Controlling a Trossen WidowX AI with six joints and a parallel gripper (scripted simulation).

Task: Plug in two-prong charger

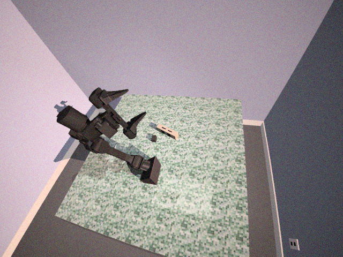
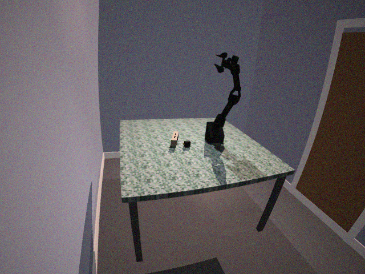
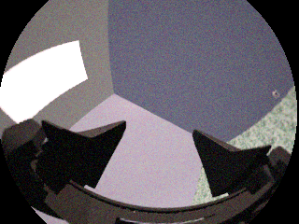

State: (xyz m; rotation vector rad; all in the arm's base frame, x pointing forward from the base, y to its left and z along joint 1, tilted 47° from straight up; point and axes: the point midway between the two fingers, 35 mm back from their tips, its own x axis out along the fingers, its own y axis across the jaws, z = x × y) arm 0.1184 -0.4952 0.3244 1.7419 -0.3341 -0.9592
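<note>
Now: the two-prong charger 26 cm ahead of my gripper tip, 25 cm to the left of it and 72 cm below it.
</note>
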